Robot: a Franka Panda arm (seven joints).
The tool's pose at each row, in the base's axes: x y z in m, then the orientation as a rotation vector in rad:
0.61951, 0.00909, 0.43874, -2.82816, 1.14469, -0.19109
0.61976, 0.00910, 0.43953, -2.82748, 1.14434, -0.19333
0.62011, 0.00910, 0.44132, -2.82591, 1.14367, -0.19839
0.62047, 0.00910, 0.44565, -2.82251, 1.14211, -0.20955
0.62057, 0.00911, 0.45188, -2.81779, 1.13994, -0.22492
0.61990, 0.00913, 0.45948, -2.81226, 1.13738, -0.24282
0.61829, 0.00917, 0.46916, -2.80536, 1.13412, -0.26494
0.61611, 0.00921, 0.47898, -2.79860, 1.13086, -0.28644
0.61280, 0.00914, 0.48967, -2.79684, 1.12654, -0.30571
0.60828, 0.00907, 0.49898, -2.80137, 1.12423, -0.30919
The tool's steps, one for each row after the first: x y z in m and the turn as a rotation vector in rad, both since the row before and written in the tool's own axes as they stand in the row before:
0.00024, -0.00028, -0.00074, 0.00114, 0.00115, -0.00007
0.00040, -0.00047, -0.00172, 0.00255, 0.00260, -0.00008
0.00064, -0.00080, -0.00422, 0.00558, 0.00577, -0.00024
0.00065, -0.00091, -0.00613, 0.00767, 0.00797, -0.00034
0.00028, -0.00063, -0.00760, 0.00889, 0.00934, -0.00041
-0.00010, -0.00039, -0.00980, 0.01096, 0.01160, -0.00056
-0.00037, -0.00013, -0.01005, 0.01061, 0.01135, -0.00059
-0.00086, 0.00046, -0.01115, 0.00626, 0.01117, -0.00276
-0.00179, 0.00144, -0.01009, -0.00243, 0.00304, -0.00299

